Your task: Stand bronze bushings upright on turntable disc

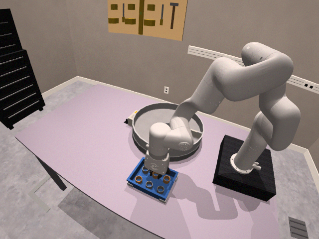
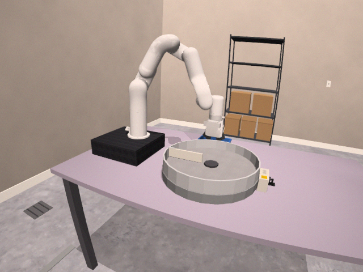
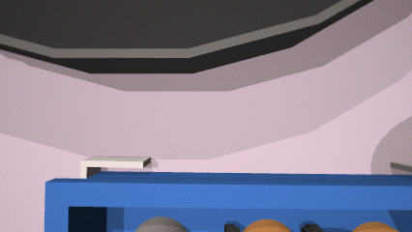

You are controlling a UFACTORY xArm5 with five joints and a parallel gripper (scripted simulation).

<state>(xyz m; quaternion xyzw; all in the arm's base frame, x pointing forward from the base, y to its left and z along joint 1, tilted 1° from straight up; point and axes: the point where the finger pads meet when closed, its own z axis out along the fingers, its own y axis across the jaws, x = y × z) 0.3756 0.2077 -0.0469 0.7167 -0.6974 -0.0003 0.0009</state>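
Right now my hand is 30 mm to the right of the blue crate and 10 mm above it. Round my hand: turntable disc 310 mm to the right, 80 mm ahead, 20 mm above.
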